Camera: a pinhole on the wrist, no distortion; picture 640 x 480 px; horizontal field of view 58.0 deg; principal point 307.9 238.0 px. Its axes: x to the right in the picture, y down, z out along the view. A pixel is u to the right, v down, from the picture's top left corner.
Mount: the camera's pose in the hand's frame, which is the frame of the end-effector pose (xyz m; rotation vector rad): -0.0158 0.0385 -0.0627 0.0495 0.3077 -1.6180
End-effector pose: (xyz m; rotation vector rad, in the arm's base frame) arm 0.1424 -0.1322 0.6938 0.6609 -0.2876 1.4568
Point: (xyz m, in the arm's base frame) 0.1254 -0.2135 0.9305
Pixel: 95.5 294.9
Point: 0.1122 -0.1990 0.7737
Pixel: 131.9 142.9
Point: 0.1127 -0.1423 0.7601
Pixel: 135.9 343.4
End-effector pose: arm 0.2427 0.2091 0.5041 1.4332 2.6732 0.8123
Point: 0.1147 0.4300 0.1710
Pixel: 400.2 382.8
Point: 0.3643 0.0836 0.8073
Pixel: behind the camera
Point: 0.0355 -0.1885 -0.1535
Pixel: outside the picture
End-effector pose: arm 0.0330 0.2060 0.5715 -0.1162 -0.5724 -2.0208
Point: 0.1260 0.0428 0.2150
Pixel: behind the camera
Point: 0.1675 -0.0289 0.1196
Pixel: behind the camera
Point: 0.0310 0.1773 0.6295
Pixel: 211.9 453.8
